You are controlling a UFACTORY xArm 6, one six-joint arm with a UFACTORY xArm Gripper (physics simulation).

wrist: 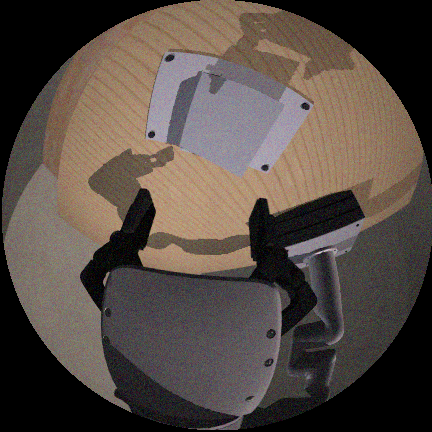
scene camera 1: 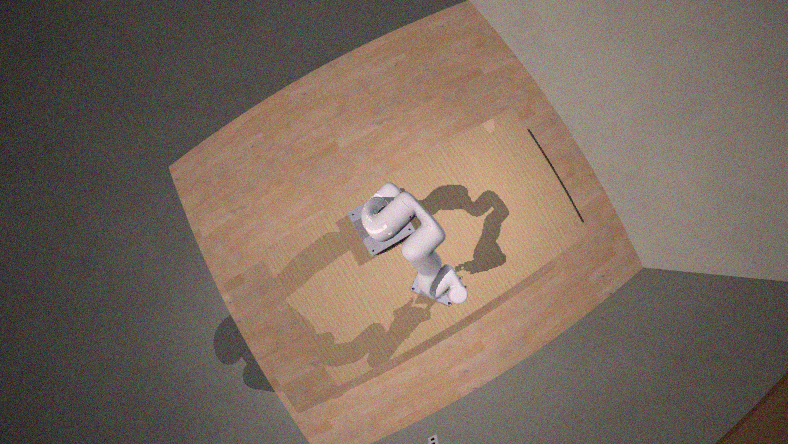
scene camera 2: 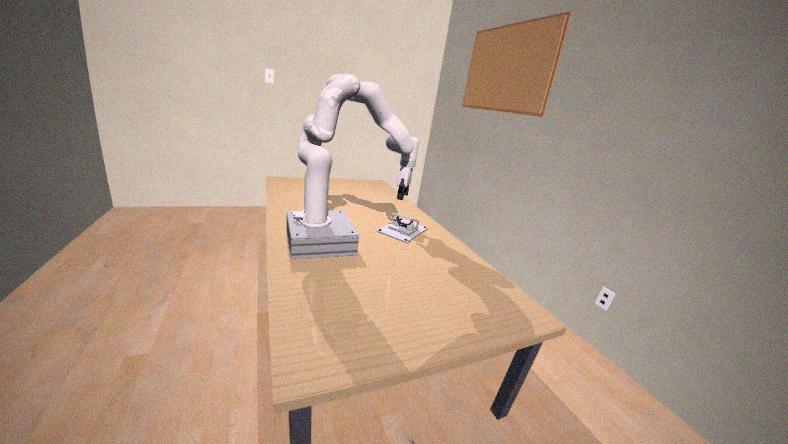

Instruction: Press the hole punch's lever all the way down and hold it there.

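Pixels of known places: gripper, fingertip midpoint: (wrist: 201,203) (scene camera 2: 402,197); arm's base at its link origin: (wrist: 319,254) (scene camera 2: 315,221).
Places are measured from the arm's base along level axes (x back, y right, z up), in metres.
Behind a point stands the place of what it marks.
The hole punch (scene camera 1: 419,288) {z -0.085, x -0.430, y -0.044 m} (scene camera 2: 390,230) {z -0.085, x -0.369, y -0.115 m} stands upright on the table, on a light grey base plate with dark corner screws. Its lever (scene camera 2: 405,216) {z 0.000, x -0.428, y -0.096 m} (wrist: 227,125) {z -0.015, x -0.442, y -0.136 m} is a flat, pale panel. In scene camera 2 the lever is raised, with a gap and dark parts beneath it; in the wrist view it covers the middle of the base plate. My gripper (scene camera 2: 402,194) {z 0.074, x -0.421, y -0.169 m} (wrist: 201,203) {z 0.074, x -0.421, y -0.169 m} is open and empty. It hangs above the hole punch, apart from the lever. In the wrist view the hole punch is beyond the fingertips. In scene camera 1 the arm hides the fingers and much of the punch.
The table (scene camera 1: 523,182) {z -0.093, x -0.117, y -0.848 m} (scene camera 2: 352,308) {z -0.093, x -0.108, y 0.450 m} (wrist: 350,145) {z -0.093, x -0.316, y 0.097 m} carries the robot's base block (scene camera 1: 368,242) {z 0.001, x -0.096, y 0.108 m} (scene camera 2: 324,247) {z -0.049, x -0.034, y 0.138 m} (wrist: 320,220) {z -0.037, x -0.152, y -0.008 m}, to the left of the hole punch in scene camera 2. A wall (scene camera 2: 634,193) rises beyond the table's right side there. Arm shadows fall across the table.
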